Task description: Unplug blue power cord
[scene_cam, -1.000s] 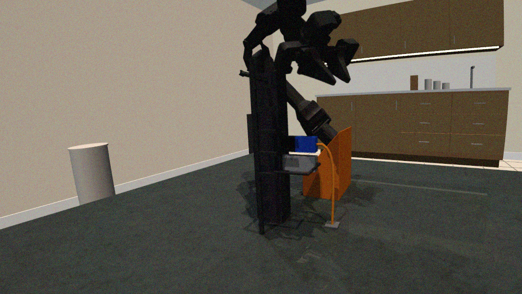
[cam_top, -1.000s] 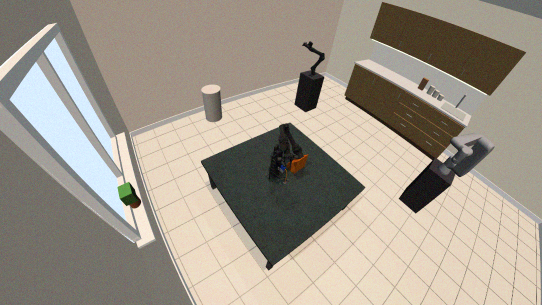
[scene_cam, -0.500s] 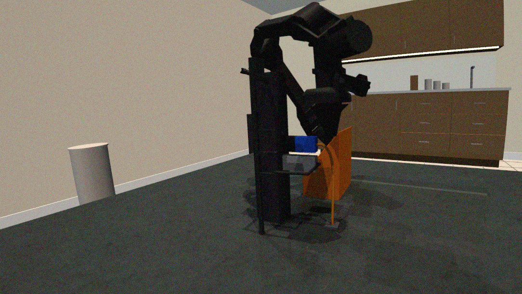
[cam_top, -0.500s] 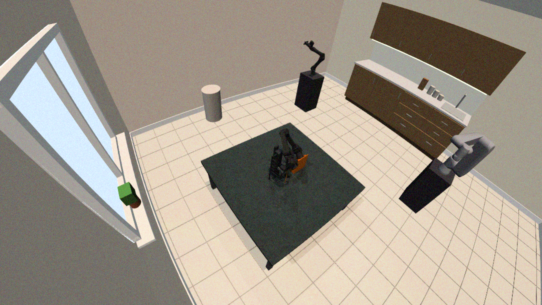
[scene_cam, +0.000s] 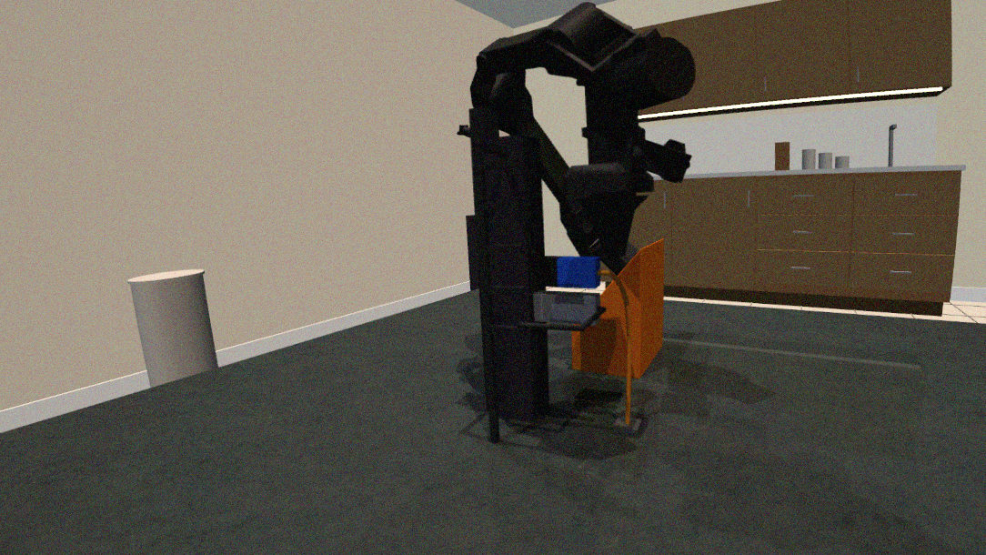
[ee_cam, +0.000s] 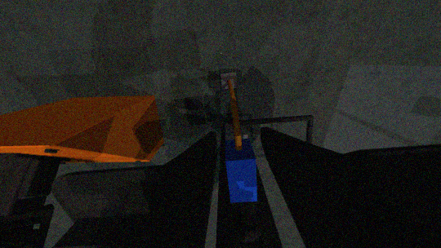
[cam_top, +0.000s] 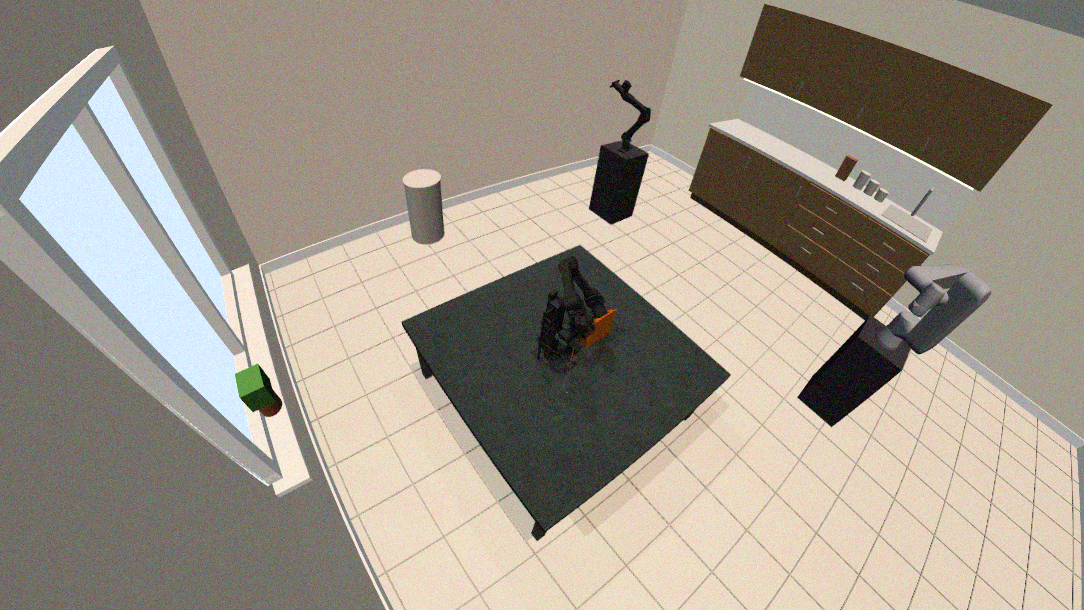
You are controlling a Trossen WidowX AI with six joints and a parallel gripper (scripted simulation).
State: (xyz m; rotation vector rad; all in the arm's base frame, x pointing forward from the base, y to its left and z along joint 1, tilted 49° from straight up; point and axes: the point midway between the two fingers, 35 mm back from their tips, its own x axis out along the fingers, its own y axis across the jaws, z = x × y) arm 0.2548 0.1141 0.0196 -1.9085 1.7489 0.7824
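The blue plug lies 60 mm to the right of my gripper tip, 10 mm below it and 10 mm ahead of it.
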